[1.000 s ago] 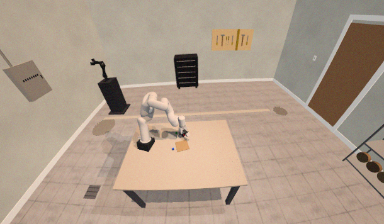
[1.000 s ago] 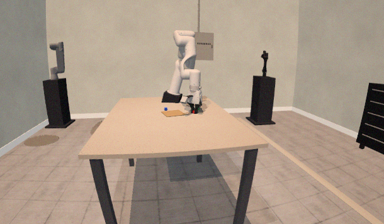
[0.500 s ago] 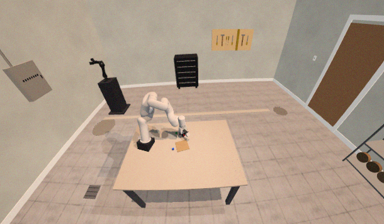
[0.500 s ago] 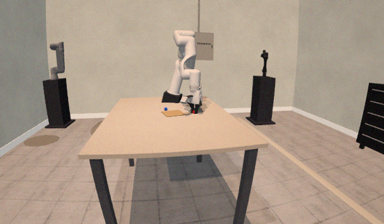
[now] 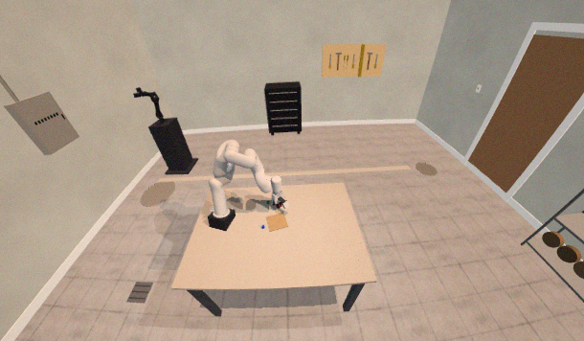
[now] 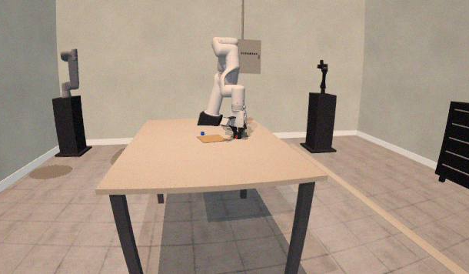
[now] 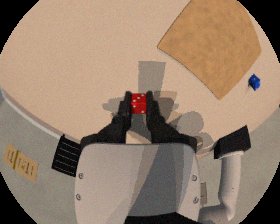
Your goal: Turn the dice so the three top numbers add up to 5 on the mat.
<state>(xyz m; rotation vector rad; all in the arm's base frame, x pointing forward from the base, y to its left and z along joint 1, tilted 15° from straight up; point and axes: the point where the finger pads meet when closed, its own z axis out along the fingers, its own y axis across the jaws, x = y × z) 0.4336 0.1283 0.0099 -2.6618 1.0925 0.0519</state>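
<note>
Right now my hand is 150 mm to the left of the brown mat, 20 mm above it and 10 mm past it. Also, from my hand: red die: 10 mm below; green die: 100 mm behind, 40 mm to the left, 10 mm below; blue die: 200 mm to the right, 110 mm behind, 10 mm below.
</note>
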